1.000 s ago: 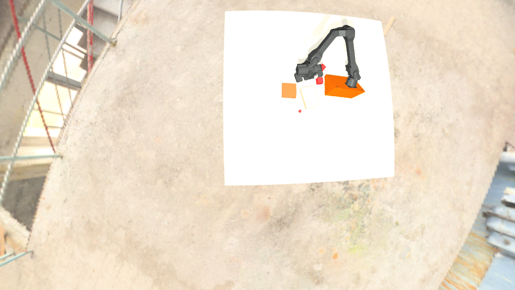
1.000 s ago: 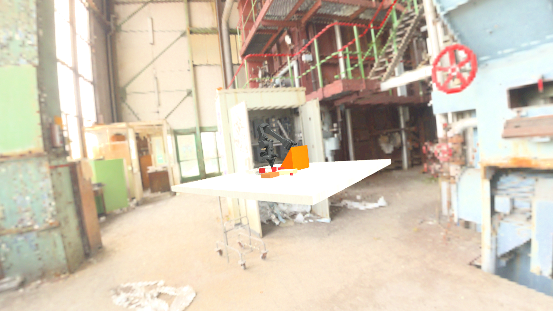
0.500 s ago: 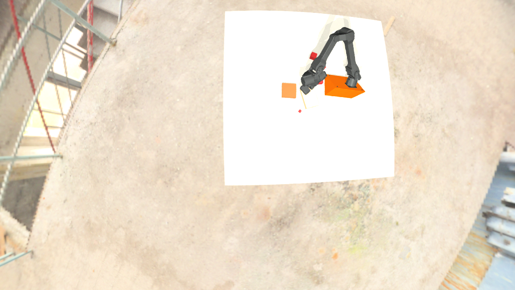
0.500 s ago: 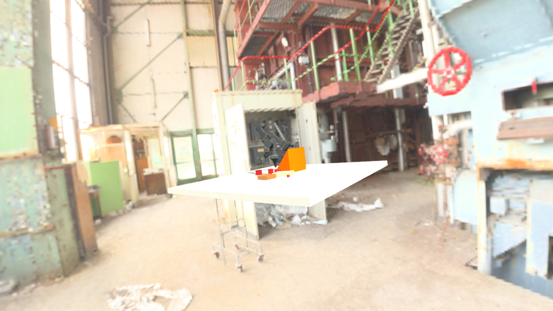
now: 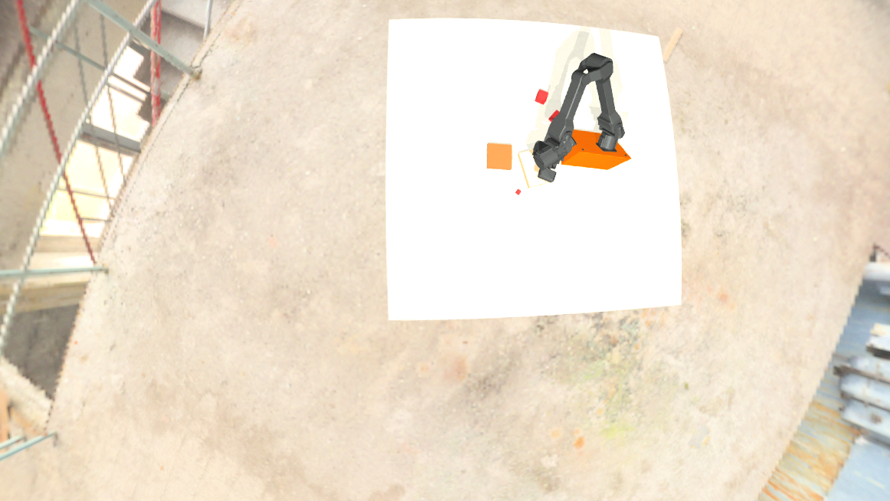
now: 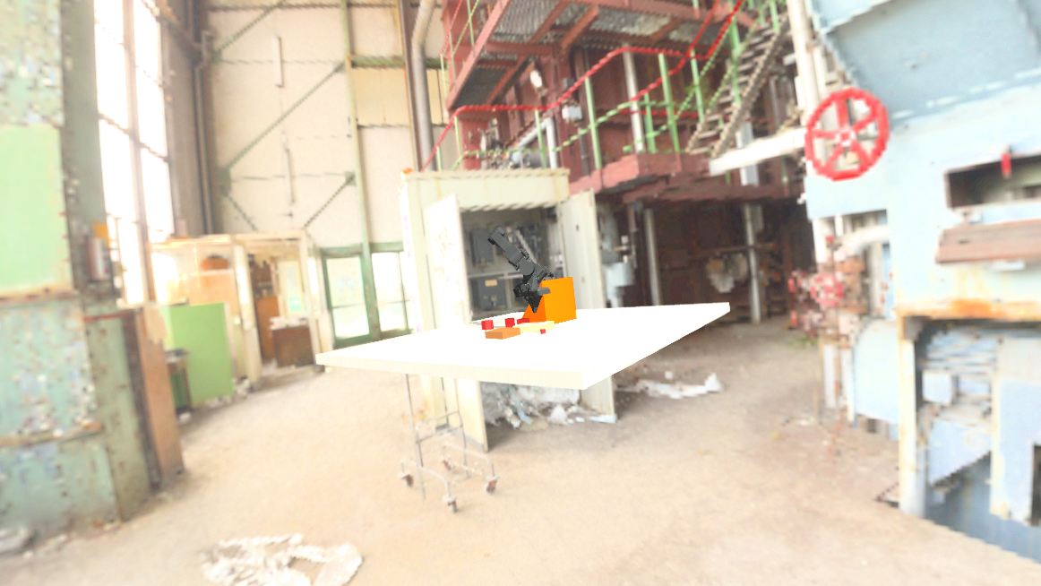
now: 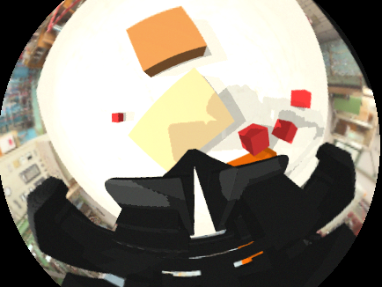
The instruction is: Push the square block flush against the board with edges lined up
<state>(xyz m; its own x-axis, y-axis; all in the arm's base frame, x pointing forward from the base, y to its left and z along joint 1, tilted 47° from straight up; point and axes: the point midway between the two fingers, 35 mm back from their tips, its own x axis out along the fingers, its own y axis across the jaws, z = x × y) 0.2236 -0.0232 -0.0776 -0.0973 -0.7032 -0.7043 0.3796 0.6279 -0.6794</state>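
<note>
The square block lies 170 mm ahead of my gripper tip, 40 mm to the right of it and 50 mm below it. Also, from my gripper tip: board 30 mm ahead, 10 mm to the left, 50 mm below; tiny red piece 100 mm ahead, 100 mm to the left, 60 mm below.
</note>
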